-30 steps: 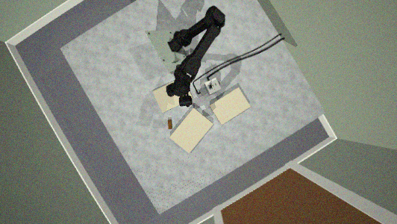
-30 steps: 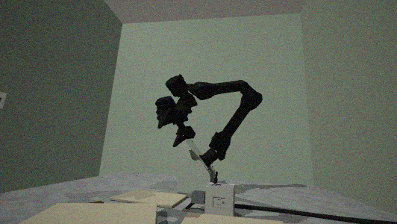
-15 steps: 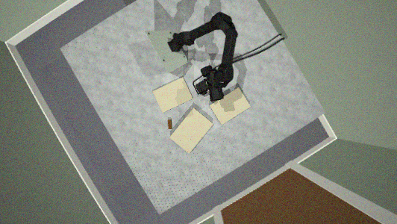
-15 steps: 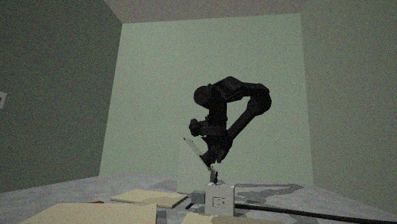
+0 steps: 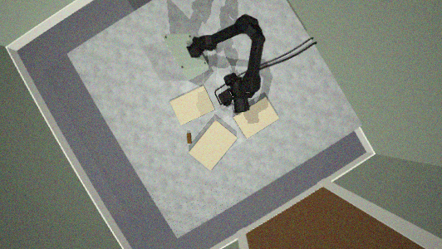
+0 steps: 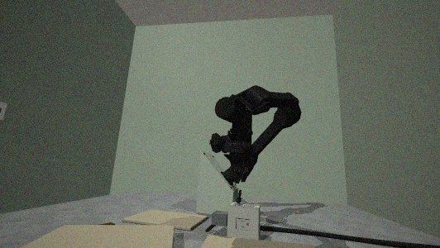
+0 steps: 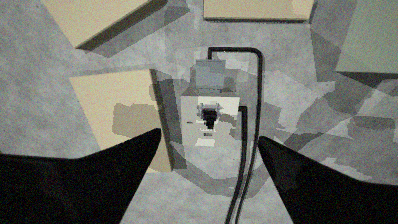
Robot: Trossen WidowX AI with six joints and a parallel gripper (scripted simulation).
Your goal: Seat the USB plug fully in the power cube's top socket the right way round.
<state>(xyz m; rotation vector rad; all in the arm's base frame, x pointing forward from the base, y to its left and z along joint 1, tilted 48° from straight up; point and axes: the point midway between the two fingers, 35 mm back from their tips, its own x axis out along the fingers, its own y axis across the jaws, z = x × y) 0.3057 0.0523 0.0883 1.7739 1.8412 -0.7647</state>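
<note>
Now: the dark USB plug 40 mm below my gripper tip. Round my gripper tip: brown object (340 mm to the right, 130 mm below, 100 mm ahead).
</note>
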